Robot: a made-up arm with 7 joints. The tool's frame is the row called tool.
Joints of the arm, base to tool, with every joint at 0 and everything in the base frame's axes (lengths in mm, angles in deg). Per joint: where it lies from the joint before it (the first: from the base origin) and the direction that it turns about. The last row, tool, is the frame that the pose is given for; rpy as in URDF.
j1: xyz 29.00 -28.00 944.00 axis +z
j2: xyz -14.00 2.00 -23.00 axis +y
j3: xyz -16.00 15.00 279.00 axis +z
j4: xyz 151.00 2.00 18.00 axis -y
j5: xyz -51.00 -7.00 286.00 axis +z
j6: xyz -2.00 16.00 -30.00 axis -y
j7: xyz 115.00 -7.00 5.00 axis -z
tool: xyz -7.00 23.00 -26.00 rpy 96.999 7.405 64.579
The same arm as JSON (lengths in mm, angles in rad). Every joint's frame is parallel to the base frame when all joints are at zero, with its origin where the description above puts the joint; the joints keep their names.
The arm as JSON. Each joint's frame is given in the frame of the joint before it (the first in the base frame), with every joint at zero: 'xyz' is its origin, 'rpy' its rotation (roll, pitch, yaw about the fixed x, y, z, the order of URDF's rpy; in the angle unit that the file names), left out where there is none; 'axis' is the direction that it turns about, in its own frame. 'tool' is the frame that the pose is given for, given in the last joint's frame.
{"units": {"length": "mm", "angle": "rad"}, "joints": [{"name": "j1", "type": "revolute", "origin": {"xyz": [29.0, -28.0, 944.0]}, "axis": "+z"}, {"name": "j2", "type": "revolute", "origin": {"xyz": [-14.0, 2.0, -23.0]}, "axis": "+y"}, {"name": "j3", "type": "revolute", "origin": {"xyz": [-16.0, 15.0, 279.0]}, "axis": "+z"}, {"name": "j4", "type": "revolute", "origin": {"xyz": [151.0, 2.0, 18.0]}, "axis": "-y"}, {"name": "j5", "type": "revolute", "origin": {"xyz": [-51.0, -7.0, 286.0]}, "axis": "+z"}, {"name": "j6", "type": "revolute", "origin": {"xyz": [-2.0, 16.0, -30.0]}, "axis": "-y"}, {"name": "j7", "type": "revolute", "origin": {"xyz": [115.0, -7.0, 5.0]}, "axis": "-z"}], "tool": {"origin": {"xyz": [-7.0, 23.0, -26.0], "rpy": [1.693, 0.1292, 1.1271]}}}
